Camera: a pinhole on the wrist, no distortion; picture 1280 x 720 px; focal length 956.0 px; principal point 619.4 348.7 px. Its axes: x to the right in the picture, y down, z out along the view. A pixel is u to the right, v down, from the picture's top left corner.
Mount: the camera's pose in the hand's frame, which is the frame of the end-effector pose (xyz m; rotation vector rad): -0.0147 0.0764 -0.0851 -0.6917 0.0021 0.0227
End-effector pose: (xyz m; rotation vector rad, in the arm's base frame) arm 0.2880 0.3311 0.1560 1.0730 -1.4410 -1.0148
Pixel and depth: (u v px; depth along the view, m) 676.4 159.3 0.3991
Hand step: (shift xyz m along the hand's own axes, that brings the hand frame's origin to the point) 0.0086 0.2706 0.2725
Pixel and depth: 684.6 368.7 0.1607
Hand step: -0.0047 0.1817 0.0364
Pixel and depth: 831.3 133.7 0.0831
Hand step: 0.0037 0.1154 -0.0094
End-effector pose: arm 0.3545 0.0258 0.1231 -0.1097 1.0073 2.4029
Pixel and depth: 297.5 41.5 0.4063
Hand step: -0.1509 0.2323 0.3124
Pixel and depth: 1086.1 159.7 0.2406
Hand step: 0.1024 0.1956 0.1294
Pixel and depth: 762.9 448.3 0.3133
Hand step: 0.0299 0.3023 0.1349
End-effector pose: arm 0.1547 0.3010 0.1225 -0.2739 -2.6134 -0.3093
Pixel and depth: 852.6 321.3 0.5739
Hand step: 0.1224 0.4326 0.3661
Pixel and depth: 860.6 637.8 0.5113
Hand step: 0.1081 0.5242 0.2089
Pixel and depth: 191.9 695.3 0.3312
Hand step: -0.1672 0.3771 0.0948
